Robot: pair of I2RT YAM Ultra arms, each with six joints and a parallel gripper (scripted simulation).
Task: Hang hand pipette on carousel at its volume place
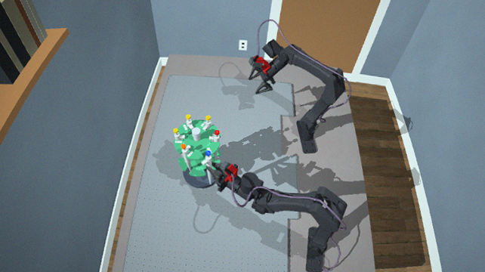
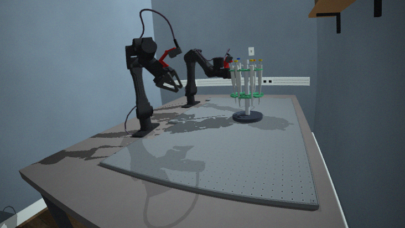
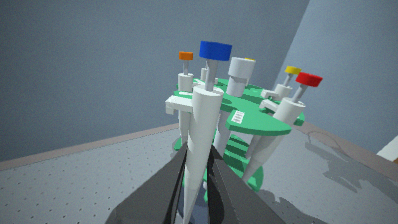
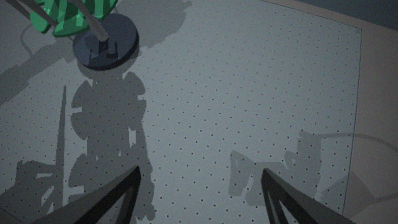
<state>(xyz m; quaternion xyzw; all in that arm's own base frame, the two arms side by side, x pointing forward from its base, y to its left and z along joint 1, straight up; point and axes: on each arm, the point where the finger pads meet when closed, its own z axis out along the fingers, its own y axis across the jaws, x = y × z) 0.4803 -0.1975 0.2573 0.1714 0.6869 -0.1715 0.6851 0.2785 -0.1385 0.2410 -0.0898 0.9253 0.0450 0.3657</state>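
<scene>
My left gripper is now 1 cm short of the white hand pipette, 1 cm to the right of it and 3 cm above it.
</scene>
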